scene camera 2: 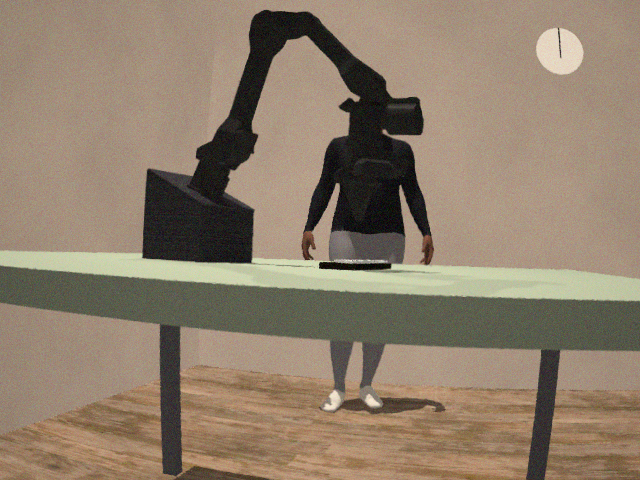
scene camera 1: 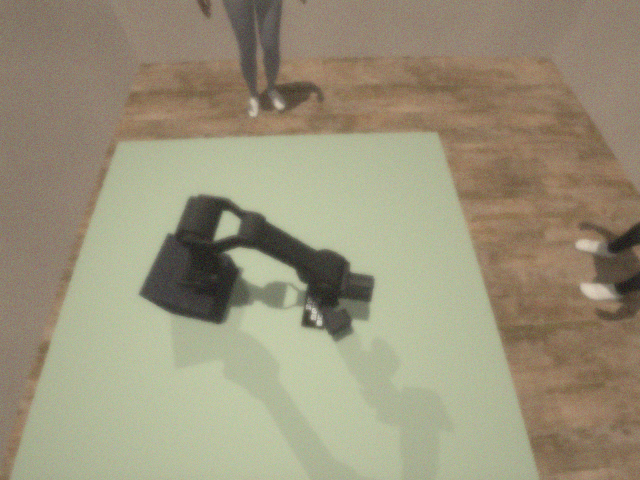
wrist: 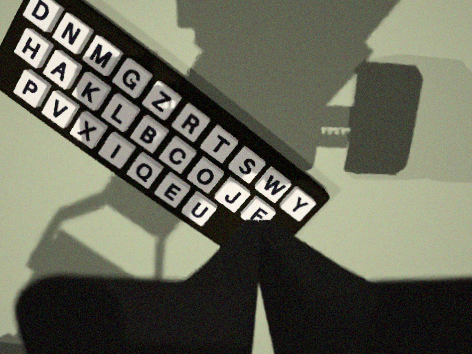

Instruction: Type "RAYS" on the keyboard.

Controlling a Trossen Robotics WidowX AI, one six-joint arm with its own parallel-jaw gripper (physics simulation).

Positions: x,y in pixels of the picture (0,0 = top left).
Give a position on a black keyboard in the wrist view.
223,222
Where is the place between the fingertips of my gripper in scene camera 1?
321,304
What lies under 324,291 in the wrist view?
My gripper.
